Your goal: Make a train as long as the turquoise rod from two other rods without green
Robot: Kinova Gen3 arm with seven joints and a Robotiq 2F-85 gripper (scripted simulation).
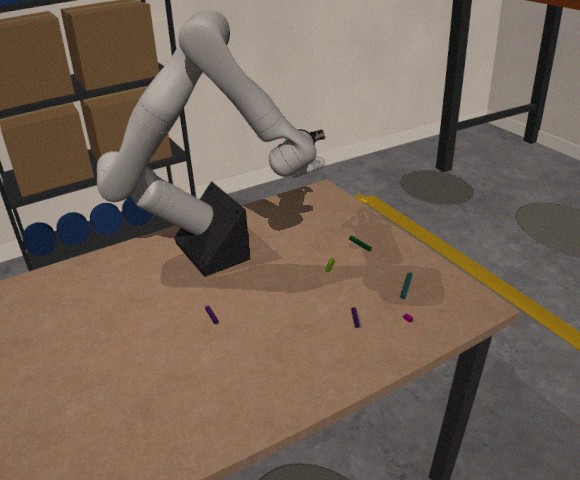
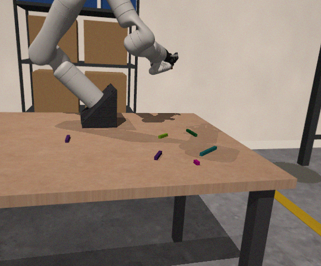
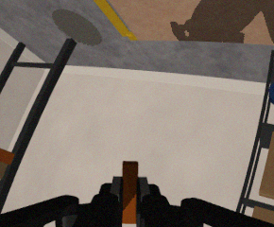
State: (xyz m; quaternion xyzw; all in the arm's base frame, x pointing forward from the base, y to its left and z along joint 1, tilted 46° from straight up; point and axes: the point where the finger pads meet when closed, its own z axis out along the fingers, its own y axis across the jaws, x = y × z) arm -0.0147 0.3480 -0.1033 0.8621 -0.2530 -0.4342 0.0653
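My gripper is now 40 cm to the left of the purple rod, 29 cm short of it and 26 cm above it. From my hand the other things lie so: orange rod: 1 cm to the left, 1 cm behind; then lime rod: 26 cm below, 25 cm ahead, 6 cm to the right; then green rod: 26 cm below, 20 cm ahead, 7 cm to the left.
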